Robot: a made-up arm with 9 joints. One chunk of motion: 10 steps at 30 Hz.
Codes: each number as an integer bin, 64 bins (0 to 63) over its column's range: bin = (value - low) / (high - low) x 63, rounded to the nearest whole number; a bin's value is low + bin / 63 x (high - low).
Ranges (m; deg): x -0.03..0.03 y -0.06..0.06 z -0.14..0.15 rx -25..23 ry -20..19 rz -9..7
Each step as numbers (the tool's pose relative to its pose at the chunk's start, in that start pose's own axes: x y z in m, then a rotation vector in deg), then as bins.
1 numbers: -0.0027 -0.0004 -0.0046 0.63 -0.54 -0.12
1 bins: 29 31 29 34 31 35
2 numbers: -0.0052 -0.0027 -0.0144 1.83 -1.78 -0.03
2 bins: 26 30 27 35 29 35
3 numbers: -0.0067 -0.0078 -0.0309 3.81 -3.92 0.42
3 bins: 24 27 24 38 26 37
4 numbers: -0.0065 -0.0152 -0.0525 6.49 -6.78 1.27
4 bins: 25 24 19 41 21 40
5 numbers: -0.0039 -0.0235 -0.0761 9.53 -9.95 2.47
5 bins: 27 19 14 45 16 45
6 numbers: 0.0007 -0.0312 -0.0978 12.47 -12.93 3.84
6 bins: 32 15 9 49 11 51
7 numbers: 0.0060 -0.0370 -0.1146 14.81 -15.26 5.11
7 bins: 38 12 6 52 8 56
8 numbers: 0.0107 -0.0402 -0.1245 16.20 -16.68 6.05
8 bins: 43 10 3 54 5 59
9 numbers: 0.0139 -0.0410 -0.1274 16.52 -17.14 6.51
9 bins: 46 10 3 54 5 61
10 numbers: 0.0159 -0.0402 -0.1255 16.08 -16.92 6.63
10 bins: 48 10 3 54 5 62
